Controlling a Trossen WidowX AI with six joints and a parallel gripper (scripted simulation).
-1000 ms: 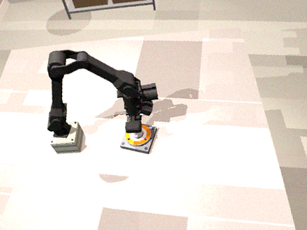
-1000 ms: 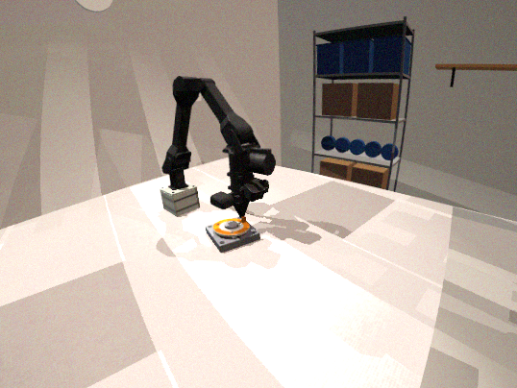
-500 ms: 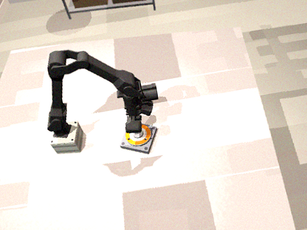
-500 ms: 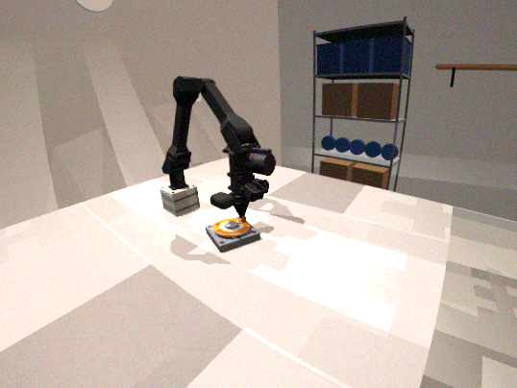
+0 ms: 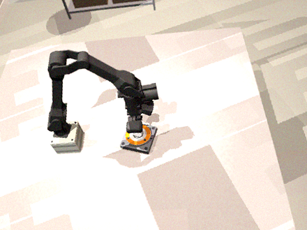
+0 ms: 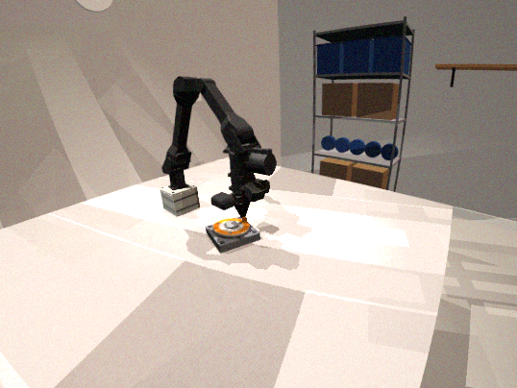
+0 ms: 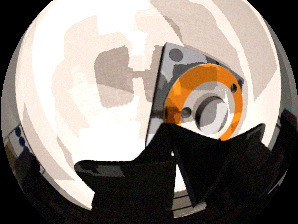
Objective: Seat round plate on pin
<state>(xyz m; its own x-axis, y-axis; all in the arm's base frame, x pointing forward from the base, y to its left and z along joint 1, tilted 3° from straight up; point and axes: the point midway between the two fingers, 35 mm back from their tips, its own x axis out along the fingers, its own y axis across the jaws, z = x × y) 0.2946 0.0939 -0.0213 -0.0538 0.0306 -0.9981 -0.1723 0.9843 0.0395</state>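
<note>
Now: the round plate 1 cm ahead of my gripper tip and 3 cm to the right of it.
</note>
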